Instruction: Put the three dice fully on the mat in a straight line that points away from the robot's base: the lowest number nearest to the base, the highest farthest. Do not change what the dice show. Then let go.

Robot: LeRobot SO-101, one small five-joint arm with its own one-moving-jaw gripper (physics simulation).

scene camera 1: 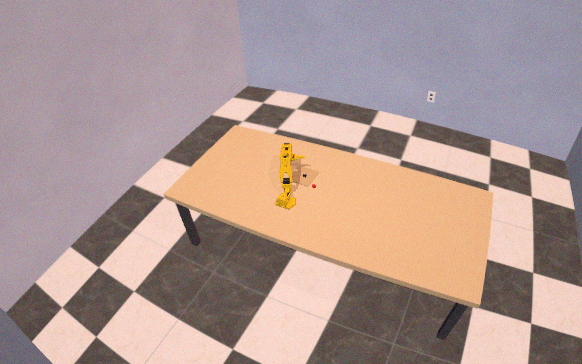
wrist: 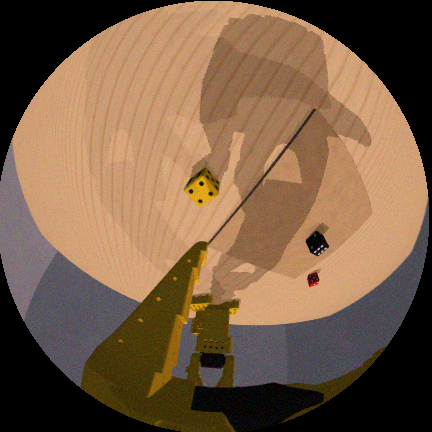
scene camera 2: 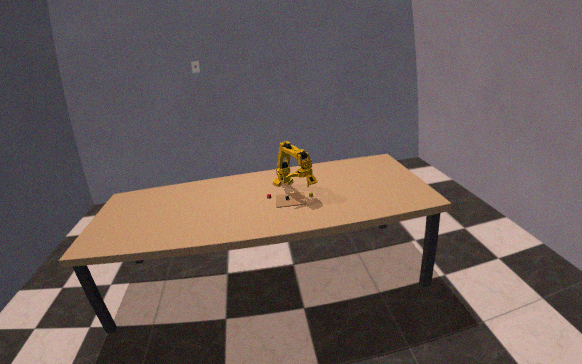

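Pixels of known places: hand at its tool point: (wrist: 206, 250) (scene camera 2: 307, 187); arm's base at its link origin: (scene camera 1: 287, 200) (wrist: 217, 300) (scene camera 2: 283, 184).
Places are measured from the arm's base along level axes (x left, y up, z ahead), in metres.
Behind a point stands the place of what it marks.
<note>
My gripper (scene camera 2: 303, 181) @(z 0.196, x 0.100, y 0.045 m) (wrist: 218, 246) @(z 0.196, x 0.100, y 0.045 m) is fully open and empty: one notched jaw shows in the wrist view. It hangs above the table near the yellow die (scene camera 2: 310, 194) @(z 0.214, x 0.110, y 0.011 m) (wrist: 201, 187) @(z 0.210, x 0.114, y 0.016 m), which lies off the mat, beyond the fixed jaw's tip in the wrist view; its top seems to show four. The black die (scene camera 1: 304, 175) @(z 0.206, x -0.003, y 0.016 m) (scene camera 2: 287, 198) @(z 0.219, x -0.003, y 0.011 m) (wrist: 317, 243) @(z 0.213, x 0.006, y 0.018 m) sits on the mat (scene camera 1: 309, 181) @(z 0.183, x -0.046, y 0.003 m) (scene camera 2: 282, 204) @(z 0.263, x -0.033, y 0.004 m) (wrist: 350, 207) @(z 0.259, x -0.014, y 0.004 m), seemingly with six up. The red die (scene camera 1: 314, 186) @(z 0.147, x -0.094, y 0.012 m) (scene camera 2: 268, 196) @(z 0.161, x -0.091, y 0.011 m) (wrist: 313, 279) @(z 0.157, x -0.081, y 0.012 m) lies off the mat, past the black die; its number is too small to read. The arm hides the yellow die in scene camera 1.
The robot's base (scene camera 1: 285, 201) @(z -0.066, x -0.026, y 0.061 m) (scene camera 2: 283, 181) @(z 0.044, x -0.001, y 0.032 m) (wrist: 213, 335) @(z 0.045, x 0.023, y 0.075 m) stands on the wooden table (scene camera 1: 400, 220) @(z 0.098, x -0.613, y 0.000 m) (scene camera 2: 175, 220) @(z 0.265, x -0.558, y 0.000 m) (wrist: 135, 60). The mat is thin, with a dark edge line facing the yellow die. The arm's shadow falls across part of the mat.
</note>
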